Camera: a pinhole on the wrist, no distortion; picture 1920 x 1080 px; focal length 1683.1 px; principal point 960.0 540.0 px. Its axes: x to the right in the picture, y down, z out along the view. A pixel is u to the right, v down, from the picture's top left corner.
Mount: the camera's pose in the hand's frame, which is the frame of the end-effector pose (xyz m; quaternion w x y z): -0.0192 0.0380 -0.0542 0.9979 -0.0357 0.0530 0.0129
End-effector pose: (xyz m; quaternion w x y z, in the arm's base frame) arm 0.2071 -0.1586 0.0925 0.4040 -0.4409 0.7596 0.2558
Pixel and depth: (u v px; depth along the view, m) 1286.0 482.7 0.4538
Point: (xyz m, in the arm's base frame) 0.2741 0.1039 -0.2135
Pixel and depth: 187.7 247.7 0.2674
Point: 0.3198 0.0665 0.0632
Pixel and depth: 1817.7 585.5 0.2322
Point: 0.1796 -0.0633 -0.0968
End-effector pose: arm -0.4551 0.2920 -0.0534 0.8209 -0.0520 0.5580 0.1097
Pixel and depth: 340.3 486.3 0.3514
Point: -0.2265 0.3907 0.1659
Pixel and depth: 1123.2 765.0 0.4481
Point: -0.1168 0.5071 0.0291
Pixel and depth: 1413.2 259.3 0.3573
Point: -0.1498 0.3737 -0.0511
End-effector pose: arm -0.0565 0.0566 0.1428 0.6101 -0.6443 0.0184 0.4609
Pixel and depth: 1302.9 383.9 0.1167
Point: -0.1021 0.1045 0.1146
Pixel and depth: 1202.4 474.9 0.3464
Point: -0.2106 0.3086 0.1105
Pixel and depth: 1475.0 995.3 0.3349
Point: -0.2301 0.2885 -0.0032
